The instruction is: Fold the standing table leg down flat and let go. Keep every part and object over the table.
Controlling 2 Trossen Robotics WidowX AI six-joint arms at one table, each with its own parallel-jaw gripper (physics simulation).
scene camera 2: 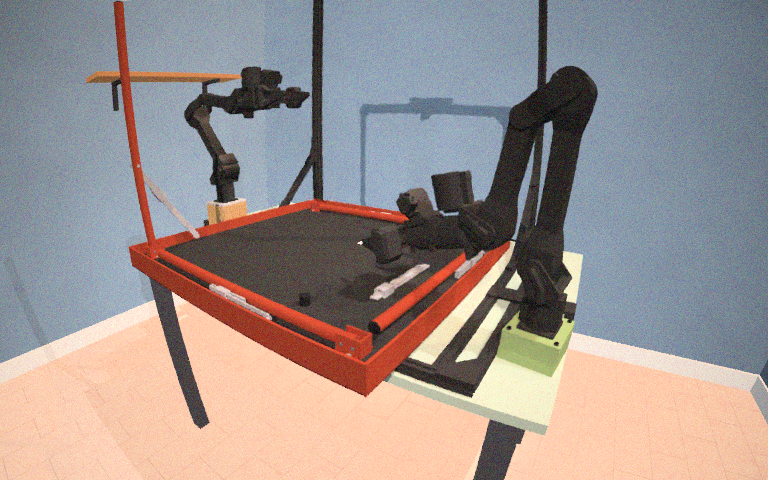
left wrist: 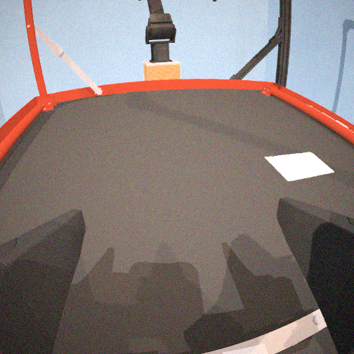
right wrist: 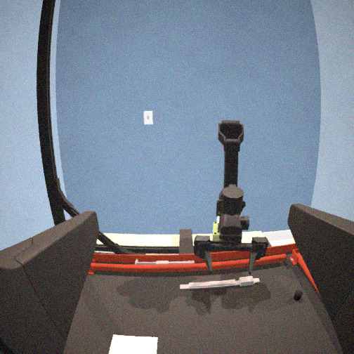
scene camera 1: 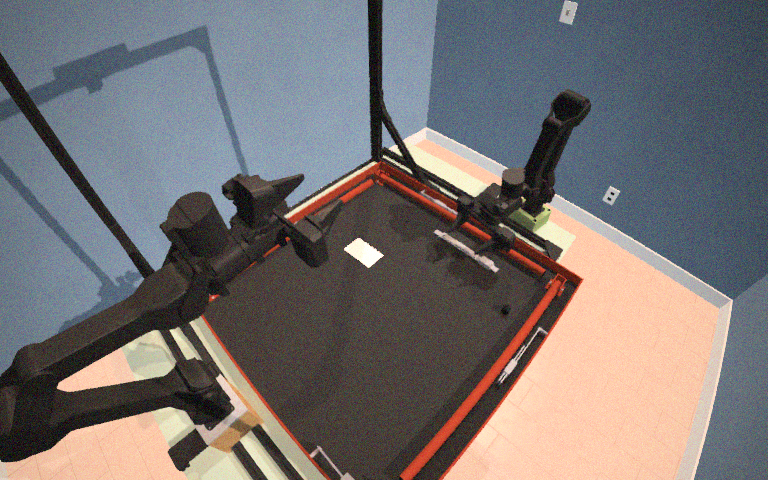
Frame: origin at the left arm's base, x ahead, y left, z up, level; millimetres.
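Where they show: left gripper, fingertip midpoint: (scene camera 1: 461, 242); right gripper, fingertip midpoint: (scene camera 2: 298, 93) (scene camera 1: 321, 188); left arm's base, link origin: (scene camera 2: 540, 325) (scene camera 1: 532, 208); right arm's base, link origin: (scene camera 2: 226, 200) (scene camera 1: 213, 408).
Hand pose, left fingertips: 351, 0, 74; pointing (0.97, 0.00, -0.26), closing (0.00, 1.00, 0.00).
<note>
Each offset is from my left fingertips to the top centre of the thing, as dx, dy, dz. "spot": to the spot under its first point.
The standing red table leg {spot: +477, +349, +285} (scene camera 2: 129, 113) (left wrist: 34, 55) rises from the far-left corner of the upturned table's red frame {spot: -3, +305, -94} (scene camera 2: 254, 336) in scene camera 2. Its pale brace {spot: +526, +257, +38} (scene camera 2: 169, 204) (left wrist: 65, 56) slants down to the frame. The leg does not show in scene camera 1 or the right wrist view. My left gripper (scene camera 1: 468, 237) (left wrist: 182, 215) (right wrist: 230, 273) is open and empty, low near a pale bar {-52, -17, -71} (scene camera 1: 467, 250) (scene camera 2: 399, 281) (right wrist: 220, 284), far from the standing leg. My right gripper (scene camera 1: 321, 190) (right wrist: 196, 219) is open and empty, high above the table.
Red legs (scene camera 1: 481, 367) (scene camera 2: 419, 291) lie flat along the other frame sides. A white rectangle {spot: +176, -188, -95} (scene camera 1: 363, 252) (left wrist: 300, 166) (right wrist: 133, 345) and a small black piece {+10, +186, -62} (scene camera 1: 505, 309) (scene camera 2: 304, 298) (right wrist: 298, 295) lie on the dark panel. Black posts (scene camera 1: 375, 79) (scene camera 2: 317, 101) rise behind the table; an orange shelf (scene camera 2: 164, 76) is on the wall.
</note>
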